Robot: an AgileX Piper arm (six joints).
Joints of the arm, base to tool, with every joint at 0 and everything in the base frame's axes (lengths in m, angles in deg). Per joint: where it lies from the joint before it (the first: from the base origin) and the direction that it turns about. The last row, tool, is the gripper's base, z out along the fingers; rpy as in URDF.
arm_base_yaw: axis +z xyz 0 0 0.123
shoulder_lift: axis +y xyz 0 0 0
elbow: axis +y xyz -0.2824 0 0.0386
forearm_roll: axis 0.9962 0 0.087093 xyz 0.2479 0 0.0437
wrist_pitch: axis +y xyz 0 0 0
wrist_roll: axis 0.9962 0 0.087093 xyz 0.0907 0 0.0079
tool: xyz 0 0 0 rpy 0 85.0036 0
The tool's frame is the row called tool.
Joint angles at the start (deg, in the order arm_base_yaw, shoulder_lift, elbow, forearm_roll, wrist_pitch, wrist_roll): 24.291 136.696 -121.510 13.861 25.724 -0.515
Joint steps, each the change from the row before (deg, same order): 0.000 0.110 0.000 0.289 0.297 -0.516; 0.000 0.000 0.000 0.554 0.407 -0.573; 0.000 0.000 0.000 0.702 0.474 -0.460; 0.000 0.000 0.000 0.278 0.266 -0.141; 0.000 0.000 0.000 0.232 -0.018 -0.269; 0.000 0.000 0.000 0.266 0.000 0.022; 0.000 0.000 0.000 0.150 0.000 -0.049; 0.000 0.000 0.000 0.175 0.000 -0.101; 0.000 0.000 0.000 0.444 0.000 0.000; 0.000 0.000 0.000 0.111 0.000 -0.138
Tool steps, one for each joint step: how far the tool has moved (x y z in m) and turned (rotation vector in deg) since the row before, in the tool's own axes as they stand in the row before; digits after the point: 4 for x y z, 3 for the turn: 0.0012 0.0000 0.0008 -0.108 0.402 -0.244; 0.0006 0.0004 0.0000 -0.254 0.401 -0.076; 0.0007 0.0005 0.0000 -0.330 0.464 0.167; 0.0004 0.0002 0.0000 -0.136 0.261 0.107; 0.0000 0.0002 0.0000 -0.105 -0.022 -0.063; 0.0000 0.0002 0.0000 -0.121 -0.005 0.259; 0.0000 0.0001 0.0000 -0.068 -0.003 0.084; 0.0000 0.0001 0.0000 -0.080 -0.004 0.055; 0.0000 0.0003 0.0000 -0.202 -0.009 0.395; 0.0000 0.0001 0.0000 -0.051 -0.002 -0.039
